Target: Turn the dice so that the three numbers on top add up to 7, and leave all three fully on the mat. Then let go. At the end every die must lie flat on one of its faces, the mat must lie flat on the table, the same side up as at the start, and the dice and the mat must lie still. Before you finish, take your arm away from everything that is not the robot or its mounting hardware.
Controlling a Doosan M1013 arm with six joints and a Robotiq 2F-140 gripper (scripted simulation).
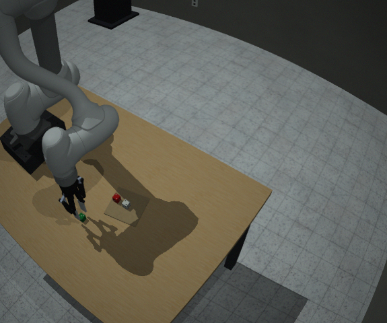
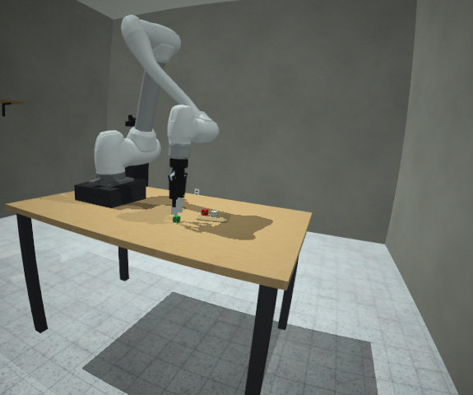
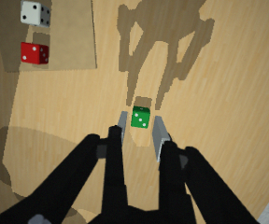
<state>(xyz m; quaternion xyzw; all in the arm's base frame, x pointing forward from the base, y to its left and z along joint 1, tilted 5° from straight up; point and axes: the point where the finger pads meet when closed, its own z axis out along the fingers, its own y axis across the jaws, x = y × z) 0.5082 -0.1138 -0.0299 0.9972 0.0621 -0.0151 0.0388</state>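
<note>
Now: the green die 6 cm below my hand. Round my hand: red die 5 cm ahead, 16 cm to the left, 5 cm below; then white die 10 cm ahead, 17 cm to the left, 5 cm below; then tan mat 10 cm ahead, 17 cm to the left, 7 cm below.
</note>
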